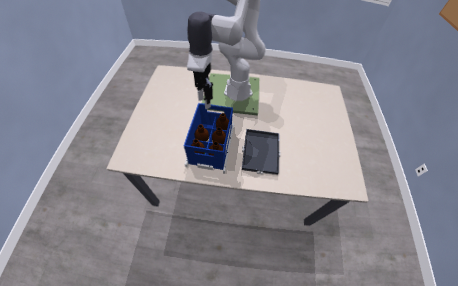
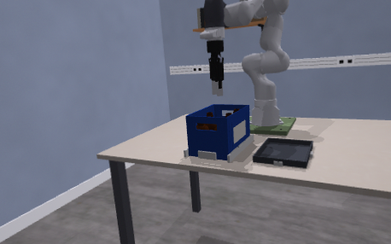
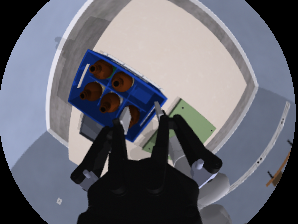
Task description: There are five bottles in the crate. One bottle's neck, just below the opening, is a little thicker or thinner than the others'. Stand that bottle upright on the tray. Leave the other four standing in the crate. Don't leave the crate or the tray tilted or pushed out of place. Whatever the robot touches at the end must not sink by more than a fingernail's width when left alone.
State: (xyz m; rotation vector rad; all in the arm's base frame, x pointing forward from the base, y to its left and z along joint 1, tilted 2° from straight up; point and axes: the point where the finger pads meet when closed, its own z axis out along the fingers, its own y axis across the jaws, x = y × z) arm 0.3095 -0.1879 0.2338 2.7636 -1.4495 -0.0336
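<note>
The bottle lies 1 cm ahead of my hand, 9 cm to the left of it and 17 cm below it. Round my hand: blue crate: 9 cm ahead, 3 cm to the left, 17 cm below; then dark tray: 13 cm ahead, 30 cm to the left, 25 cm below.
</note>
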